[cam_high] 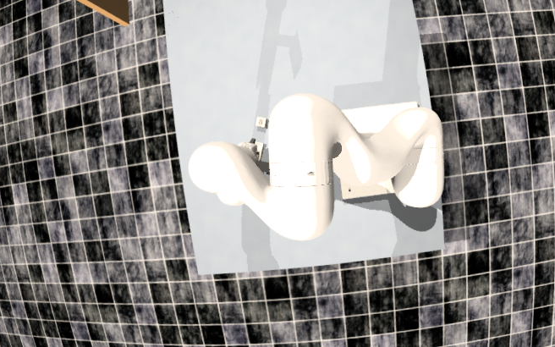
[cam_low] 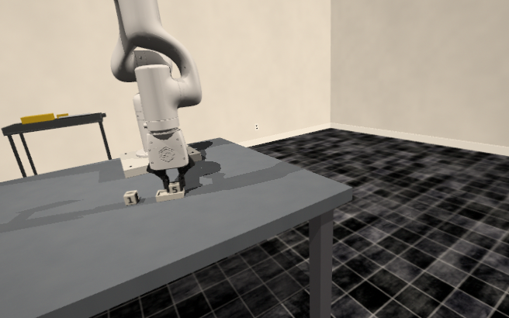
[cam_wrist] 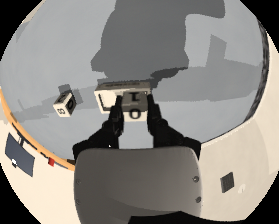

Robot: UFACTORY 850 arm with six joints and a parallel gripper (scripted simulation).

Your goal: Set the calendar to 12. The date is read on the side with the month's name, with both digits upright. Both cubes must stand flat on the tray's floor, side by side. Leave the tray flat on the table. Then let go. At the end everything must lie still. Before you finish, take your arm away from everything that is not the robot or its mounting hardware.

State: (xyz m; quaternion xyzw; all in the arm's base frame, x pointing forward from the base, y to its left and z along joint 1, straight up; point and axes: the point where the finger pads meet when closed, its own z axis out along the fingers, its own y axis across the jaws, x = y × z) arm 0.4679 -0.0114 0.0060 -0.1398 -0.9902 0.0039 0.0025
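My hand is 3 cm above the calendar tray, 2 cm to the left of it and 1 cm past it.
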